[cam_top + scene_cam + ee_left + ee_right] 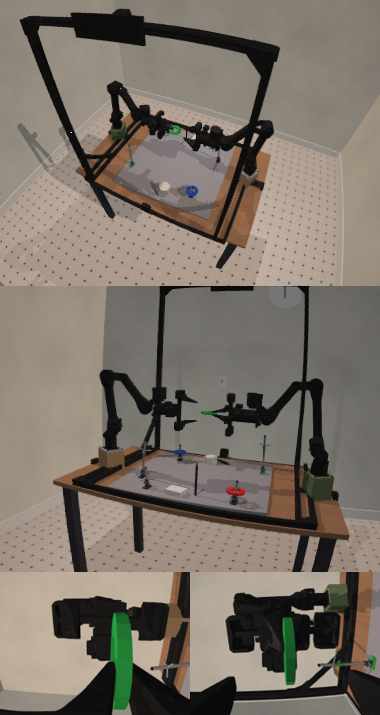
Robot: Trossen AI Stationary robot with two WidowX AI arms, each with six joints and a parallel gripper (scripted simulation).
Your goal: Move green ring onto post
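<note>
The green ring is 90 mm to the left of my right hand. From my right hand the other things lie so: white block: 250 mm ahead, 40 mm to the left, 290 mm below; then blue ring: 190 mm behind, 110 mm to the right, 250 mm below; then grey post: 140 mm behind, 350 mm to the left, 190 mm below.
Now: left hand 5 cm to the left of the green ring. The rest, counted from my left hand: white block (25 cm ahead, 10 cm to the right, 29 cm below); blue ring (19 cm behind, 24 cm to the right, 25 cm below); grey post (14 cm behind, 21 cm to the left, 19 cm below).
</note>
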